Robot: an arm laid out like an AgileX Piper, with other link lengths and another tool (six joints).
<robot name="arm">
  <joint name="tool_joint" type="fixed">
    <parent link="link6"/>
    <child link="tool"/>
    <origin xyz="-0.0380 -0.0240 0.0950" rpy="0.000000 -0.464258 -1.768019"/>
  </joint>
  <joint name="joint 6" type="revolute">
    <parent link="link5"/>
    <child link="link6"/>
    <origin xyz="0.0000 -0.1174 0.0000" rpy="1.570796 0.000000 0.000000"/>
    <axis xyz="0 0 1"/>
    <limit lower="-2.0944" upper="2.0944"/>
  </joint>
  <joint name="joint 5" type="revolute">
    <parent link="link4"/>
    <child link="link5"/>
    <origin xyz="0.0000 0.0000 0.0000" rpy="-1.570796 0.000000 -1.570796"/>
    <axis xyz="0 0 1"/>
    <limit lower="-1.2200" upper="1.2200"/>
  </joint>
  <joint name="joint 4" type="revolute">
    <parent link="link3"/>
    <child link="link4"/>
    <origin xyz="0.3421 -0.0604 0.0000" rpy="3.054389 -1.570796 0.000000"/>
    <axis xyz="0 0 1"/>
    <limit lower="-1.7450" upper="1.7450"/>
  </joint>
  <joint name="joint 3" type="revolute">
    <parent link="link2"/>
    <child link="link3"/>
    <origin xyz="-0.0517 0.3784 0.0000" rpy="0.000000 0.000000 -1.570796"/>
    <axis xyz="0 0 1"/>
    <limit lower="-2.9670" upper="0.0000"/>
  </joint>
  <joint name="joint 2" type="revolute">
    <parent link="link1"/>
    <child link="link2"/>
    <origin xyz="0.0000 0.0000 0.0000" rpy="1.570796 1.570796 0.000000"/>
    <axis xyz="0 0 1"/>
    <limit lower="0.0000" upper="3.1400"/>
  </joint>
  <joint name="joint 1" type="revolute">
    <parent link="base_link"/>
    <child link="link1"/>
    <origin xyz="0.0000 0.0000 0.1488" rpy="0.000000 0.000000 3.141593"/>
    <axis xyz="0 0 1"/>
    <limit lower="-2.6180" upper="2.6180"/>
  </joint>
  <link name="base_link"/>
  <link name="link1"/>
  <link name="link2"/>
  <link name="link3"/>
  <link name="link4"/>
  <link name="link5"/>
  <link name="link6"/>
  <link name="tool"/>
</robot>
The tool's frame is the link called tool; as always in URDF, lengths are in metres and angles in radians.
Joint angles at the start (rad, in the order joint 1, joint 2, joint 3, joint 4, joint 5, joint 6):
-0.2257, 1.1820, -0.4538, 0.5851, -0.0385, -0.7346
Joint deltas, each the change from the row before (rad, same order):
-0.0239, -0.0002, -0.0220, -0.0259, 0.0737, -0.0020
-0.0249, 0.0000, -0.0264, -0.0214, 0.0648, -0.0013
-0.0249, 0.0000, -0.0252, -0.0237, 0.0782, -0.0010
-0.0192, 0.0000, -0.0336, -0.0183, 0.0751, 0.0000
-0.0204, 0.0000, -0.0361, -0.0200, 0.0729, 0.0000
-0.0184, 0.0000, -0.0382, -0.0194, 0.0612, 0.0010
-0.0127, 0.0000, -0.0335, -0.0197, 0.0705, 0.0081
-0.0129, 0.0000, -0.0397, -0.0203, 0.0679, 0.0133
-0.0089, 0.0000, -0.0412, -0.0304, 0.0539, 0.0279
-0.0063, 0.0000, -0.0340, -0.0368, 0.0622, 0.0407
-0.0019, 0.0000, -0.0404, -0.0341, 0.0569, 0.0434
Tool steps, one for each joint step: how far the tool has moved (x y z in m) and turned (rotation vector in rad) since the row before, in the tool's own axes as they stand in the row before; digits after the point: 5 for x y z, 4 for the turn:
0.00027, 0.00052, 0.00130, -0.0329, -0.0333, 0.0010
0.00266, -0.00205, -0.00135, -0.0235, -0.0229, 0.0025
0.00066, 0.00082, -0.00042, -0.0338, -0.0330, 0.0055
0.00048, -0.00409, -0.00233, -0.0237, -0.0305, 0.0024
0.00133, -0.00472, -0.00431, -0.0230, -0.0253, 0.0005
0.00240, -0.00680, -0.00668, -0.0160, -0.0151, -0.0033
-0.00103, -0.00345, -0.00407, -0.0233, -0.0271, 0.0043
-0.00001, -0.00565, -0.00701, -0.0173, -0.0200, 0.0056
0.00137, -0.00698, -0.00932, -0.0119, -0.0055, 0.0063
-0.00035, -0.00145, -0.00663, -0.0225, -0.0122, 0.0207
-0.00053, -0.00492, -0.00908, -0.0143, -0.0052, 0.0183

